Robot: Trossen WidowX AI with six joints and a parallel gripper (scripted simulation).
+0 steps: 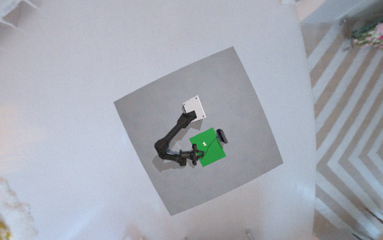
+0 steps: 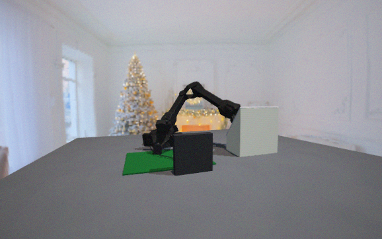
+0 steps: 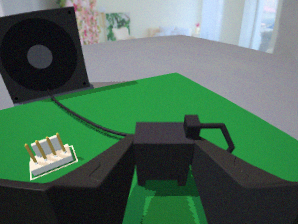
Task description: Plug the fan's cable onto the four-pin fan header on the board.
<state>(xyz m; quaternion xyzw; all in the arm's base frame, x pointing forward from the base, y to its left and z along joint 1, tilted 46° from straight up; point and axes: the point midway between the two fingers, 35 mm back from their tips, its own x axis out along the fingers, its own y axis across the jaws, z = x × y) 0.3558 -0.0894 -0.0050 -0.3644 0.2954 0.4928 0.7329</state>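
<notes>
My gripper tip is 1 cm above the black fan plug. The rest, counted from my gripper tip: black fan: 10 cm behind, 20 cm to the left, 3 cm above; then board: 3 cm behind, 6 cm to the left, 5 cm below; then white four-pin fan header: 8 cm behind, 4 cm to the left, 3 cm below.
</notes>
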